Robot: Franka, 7 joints.
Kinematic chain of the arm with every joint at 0, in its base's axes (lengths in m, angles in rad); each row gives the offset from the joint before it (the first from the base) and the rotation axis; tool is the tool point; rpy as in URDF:
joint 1: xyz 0 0 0.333 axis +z
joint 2: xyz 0 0 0 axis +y
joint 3: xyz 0 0 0.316 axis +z
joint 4: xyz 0.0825 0 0 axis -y
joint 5: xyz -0.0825 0 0.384 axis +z
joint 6: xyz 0 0 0 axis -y
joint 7: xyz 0.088 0 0 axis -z
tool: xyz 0 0 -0.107 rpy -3.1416 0 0
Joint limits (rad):
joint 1: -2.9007..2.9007
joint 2: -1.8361..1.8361
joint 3: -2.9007..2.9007
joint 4: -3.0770..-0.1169
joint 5: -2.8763..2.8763
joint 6: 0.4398..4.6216
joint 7: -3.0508..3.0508
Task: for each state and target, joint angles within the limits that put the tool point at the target. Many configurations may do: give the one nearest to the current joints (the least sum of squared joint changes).
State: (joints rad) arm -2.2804 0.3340 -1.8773 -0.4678 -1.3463 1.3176 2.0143
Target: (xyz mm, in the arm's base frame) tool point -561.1 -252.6 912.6
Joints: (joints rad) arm -2.3436 0.8824 -1.7014 -0.4462 -1.4569 2.0521 2.0143
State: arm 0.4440 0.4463 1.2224 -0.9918 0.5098 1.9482 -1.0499
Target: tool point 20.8 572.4 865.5
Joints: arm 0.5167 0.3509 1.2995 -1.0060 0.5173 1.9207 -1.0499
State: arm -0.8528 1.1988 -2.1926 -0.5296 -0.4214 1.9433 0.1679
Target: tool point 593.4 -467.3 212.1
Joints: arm -0.4524 1.8361 -1.8751 -0.1169 -0.1966 1.2665 0.1679
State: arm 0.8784 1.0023 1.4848 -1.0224 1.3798 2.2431 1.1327
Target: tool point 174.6 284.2 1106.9
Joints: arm 0.5465 0.4594 1.6943 -0.2981 1.4439 2.0196 1.1327
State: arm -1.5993 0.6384 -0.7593 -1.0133 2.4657 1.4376 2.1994
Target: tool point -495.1 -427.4 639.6
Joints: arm -1.8378 0.4395 -0.9747 -1.5262 2.3409 1.2219 2.1994
